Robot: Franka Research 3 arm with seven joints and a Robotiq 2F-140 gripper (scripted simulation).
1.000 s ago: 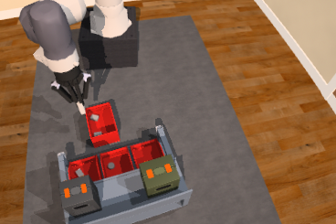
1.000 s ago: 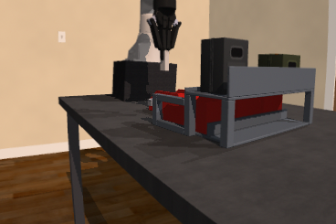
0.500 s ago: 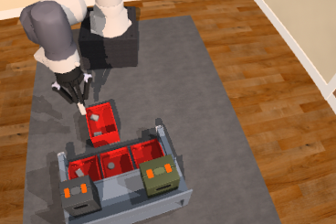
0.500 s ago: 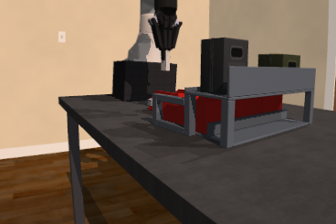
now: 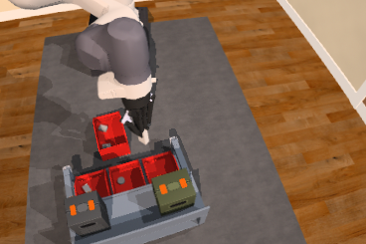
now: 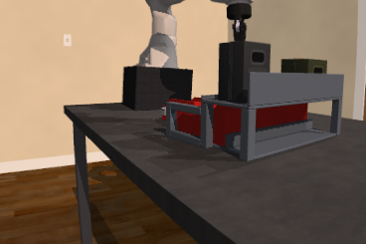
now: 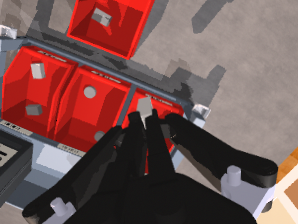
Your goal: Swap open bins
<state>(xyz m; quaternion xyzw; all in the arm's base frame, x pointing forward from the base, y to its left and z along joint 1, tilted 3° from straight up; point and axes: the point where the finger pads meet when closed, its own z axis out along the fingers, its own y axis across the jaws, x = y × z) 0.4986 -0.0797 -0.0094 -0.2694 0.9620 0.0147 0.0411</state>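
The shelf lip lies 150 mm below my hand and 80 mm to the right of it. Also, from my hand: grey box 210 mm to the right, 180 mm ahead; then olive box 200 mm ahead, 10 mm to the left, 10 mm below.
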